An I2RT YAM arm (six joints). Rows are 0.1 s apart.
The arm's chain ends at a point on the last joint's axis. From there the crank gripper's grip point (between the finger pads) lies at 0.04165 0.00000 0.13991 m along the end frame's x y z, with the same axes.
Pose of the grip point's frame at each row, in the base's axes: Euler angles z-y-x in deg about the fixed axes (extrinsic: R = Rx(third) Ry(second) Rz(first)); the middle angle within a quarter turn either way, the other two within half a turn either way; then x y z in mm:
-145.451 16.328 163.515 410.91 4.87 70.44
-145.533 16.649 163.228 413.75 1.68 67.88
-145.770 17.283 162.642 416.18 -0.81 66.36
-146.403 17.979 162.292 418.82 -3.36 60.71
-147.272 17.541 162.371 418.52 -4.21 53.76
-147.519 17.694 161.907 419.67 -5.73 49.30
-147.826 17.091 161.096 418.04 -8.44 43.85
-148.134 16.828 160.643 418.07 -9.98 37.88
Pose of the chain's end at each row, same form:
-145.451 16.328 163.515 404.50 23.06 215.14
-145.533 16.649 163.228 406.56 20.63 212.44
-145.770 17.283 162.642 407.49 19.74 210.62
-146.403 17.979 162.292 408.63 18.42 204.69
-147.272 17.541 162.371 409.76 17.93 197.78
-147.519 17.694 161.907 410.62 17.72 193.10
-147.826 17.091 161.096 410.62 17.26 187.36
-148.134 16.828 160.643 411.42 17.06 181.18

